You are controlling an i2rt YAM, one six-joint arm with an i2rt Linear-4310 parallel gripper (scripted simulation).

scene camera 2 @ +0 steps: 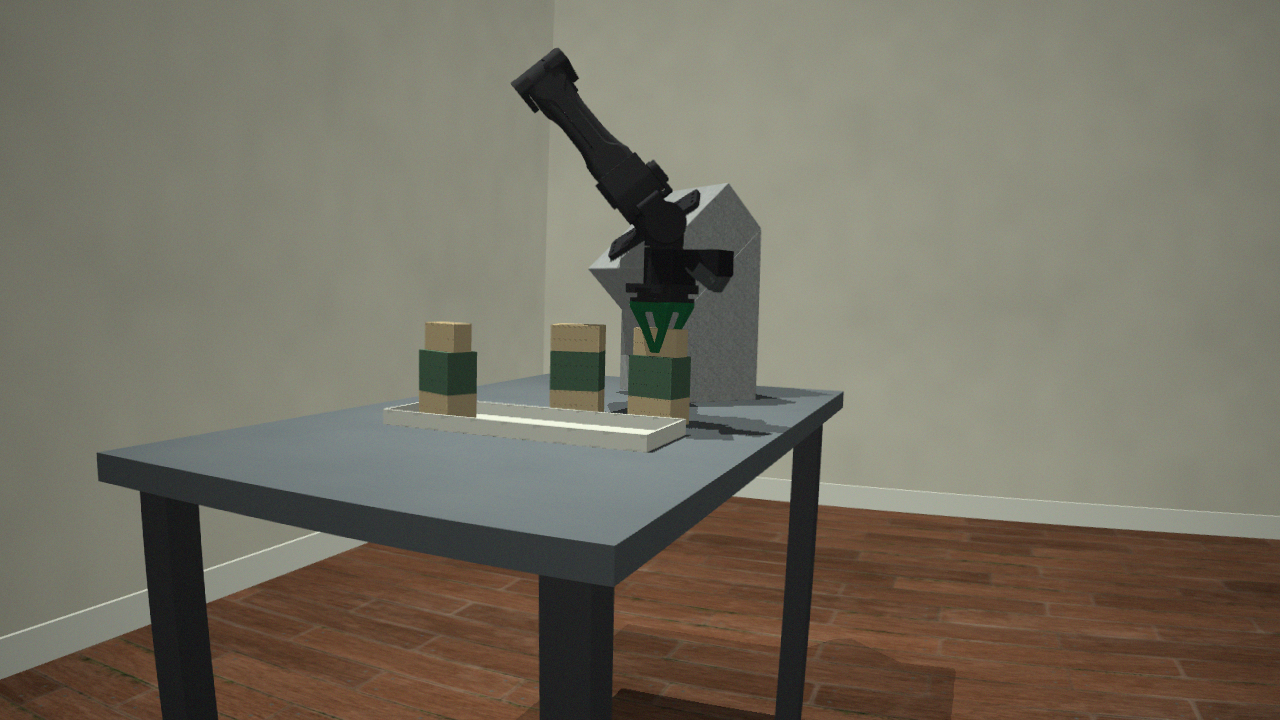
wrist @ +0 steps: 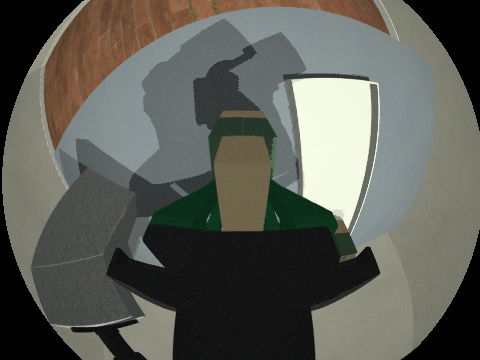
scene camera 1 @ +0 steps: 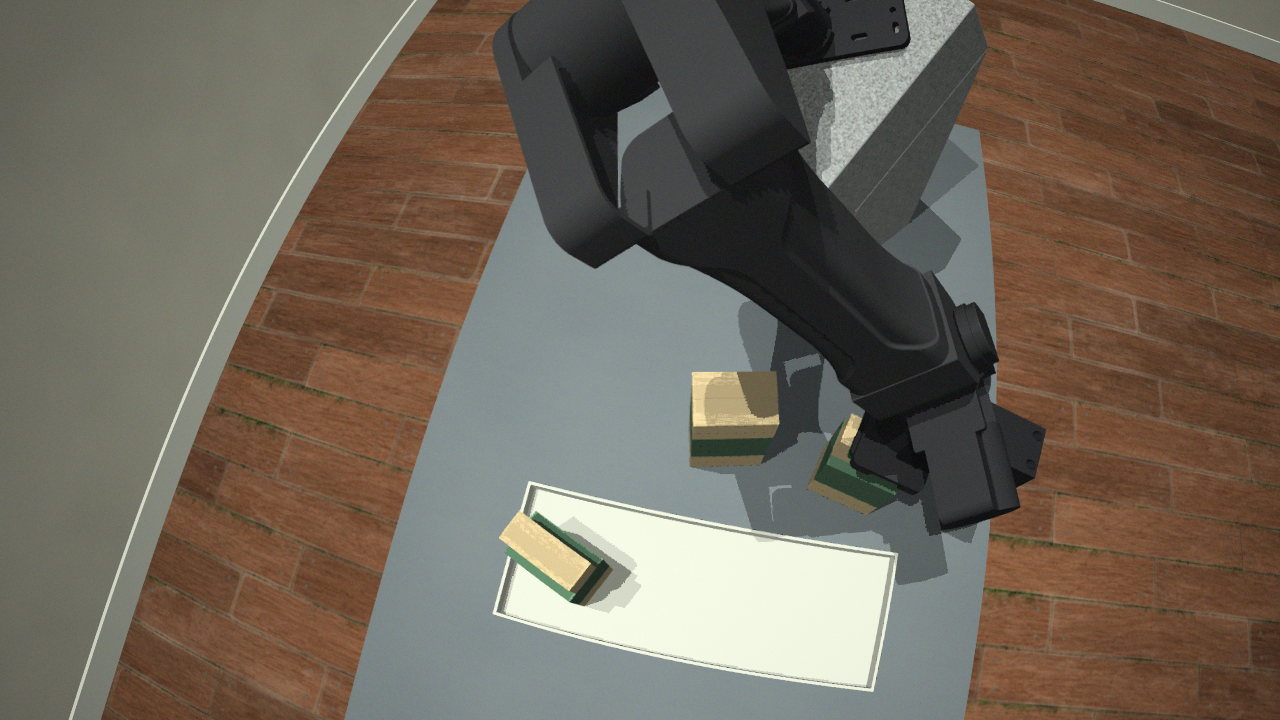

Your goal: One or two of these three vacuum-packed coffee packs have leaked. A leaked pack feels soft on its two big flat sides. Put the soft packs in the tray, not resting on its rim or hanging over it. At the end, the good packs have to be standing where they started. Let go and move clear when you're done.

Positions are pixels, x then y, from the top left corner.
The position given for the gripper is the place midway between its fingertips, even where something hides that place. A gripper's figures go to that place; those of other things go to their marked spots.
Scene:
The gripper (scene camera 2: 660,352): 1.30 m from the lens. A white tray (scene camera 2: 639,433) is 1.20 m from the lens.

